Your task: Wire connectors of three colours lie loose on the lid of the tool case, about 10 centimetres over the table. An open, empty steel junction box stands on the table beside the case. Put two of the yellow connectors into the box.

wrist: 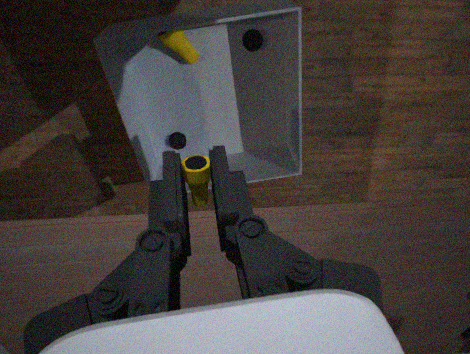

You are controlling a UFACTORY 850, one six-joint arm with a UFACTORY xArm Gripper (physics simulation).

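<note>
The open steel junction box (267, 100) is in the upper middle of the wrist view, with round dark holes in its walls. One yellow connector (183, 47) lies inside it, near its far left corner. My gripper (196, 169) is shut on a second yellow connector (196, 172), which is held upright with its round dark opening facing the camera. The fingertips and the held connector overlap the box's near edge in the view. How high they are over the box I cannot tell. The tool case lid and other connectors cannot be made out.
A wooden floor or board surface (380, 115) shows around the box. A lighter plank surface (90, 260) with a straight edge runs across the lower half, under the gripper. Dark shadows fall left of the box.
</note>
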